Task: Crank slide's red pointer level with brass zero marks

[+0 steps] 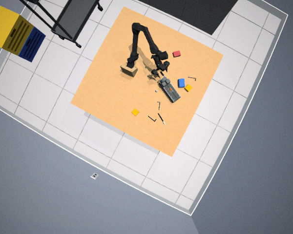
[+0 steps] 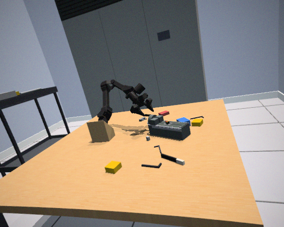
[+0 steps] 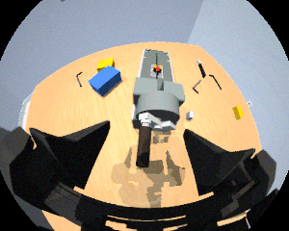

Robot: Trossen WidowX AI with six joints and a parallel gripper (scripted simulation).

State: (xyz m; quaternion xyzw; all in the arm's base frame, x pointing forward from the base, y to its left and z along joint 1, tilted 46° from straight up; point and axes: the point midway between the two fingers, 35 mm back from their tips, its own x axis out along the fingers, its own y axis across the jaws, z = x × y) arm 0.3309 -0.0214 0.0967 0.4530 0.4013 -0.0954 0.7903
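My gripper tip is now 20 mm past the dark crank handle, 10 mm to the right of it and 10 mm above it. Also, from my gripper tip: small grey cube (150 mm to the right, 110 mm below); then blue block (210 mm ahead, 40 mm to the left, 110 mm below); then red pointer (120 mm ahead, 90 mm to the right, 40 mm below).
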